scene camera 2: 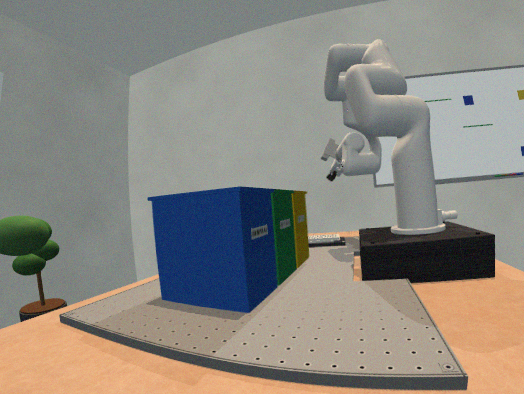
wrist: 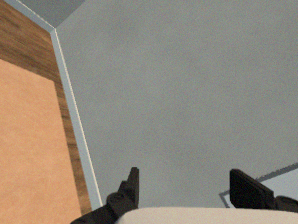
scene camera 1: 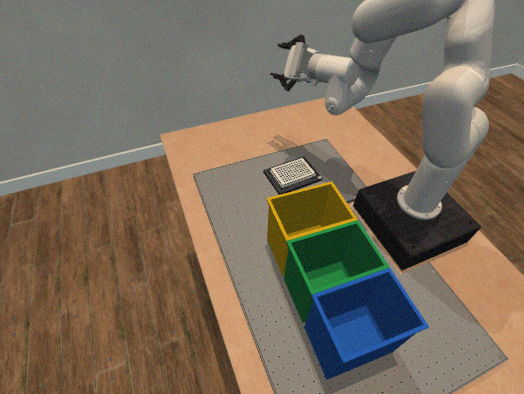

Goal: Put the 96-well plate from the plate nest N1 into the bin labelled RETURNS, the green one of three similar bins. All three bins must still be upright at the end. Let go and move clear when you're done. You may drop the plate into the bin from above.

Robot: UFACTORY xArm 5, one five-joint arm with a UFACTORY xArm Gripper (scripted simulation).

yellow bin: scene camera 2; scene camera 1; not seen in the wrist view (out of frame)
green bin: scene camera 2; scene camera 1; not seen in the wrist view (out of frame)
same spot on yellow bin: (scene camera 2: 298, 197) = (scene camera 1: 342, 207)
same spot on green bin: (scene camera 2: 282, 211) = (scene camera 1: 367, 257)
